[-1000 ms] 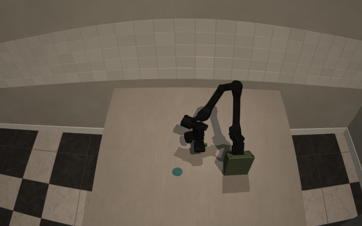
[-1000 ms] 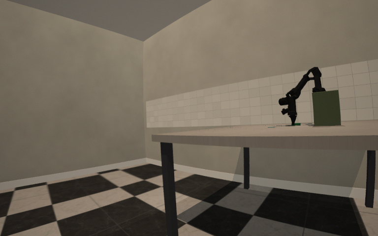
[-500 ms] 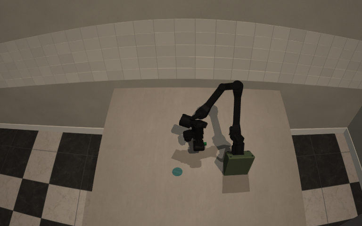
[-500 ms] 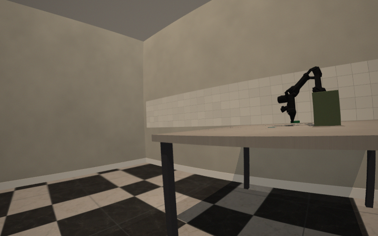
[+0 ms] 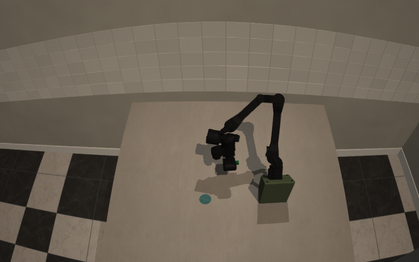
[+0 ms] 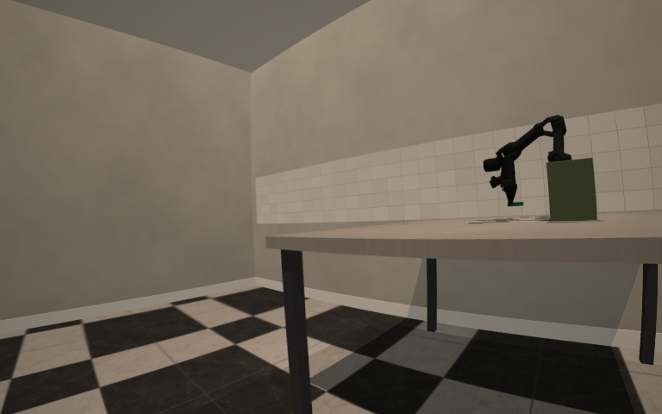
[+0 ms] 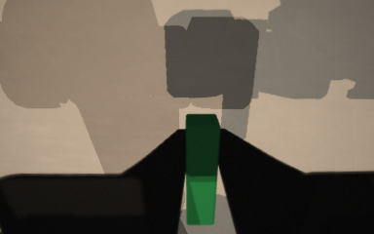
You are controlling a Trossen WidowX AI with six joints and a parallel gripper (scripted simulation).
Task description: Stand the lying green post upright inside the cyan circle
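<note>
Now: the cyan circle 11 cm ahead of my hand, 18 cm to the left of it and 10 cm below it. Round my hand: green post (2 cm behind, 3 cm below).
</note>
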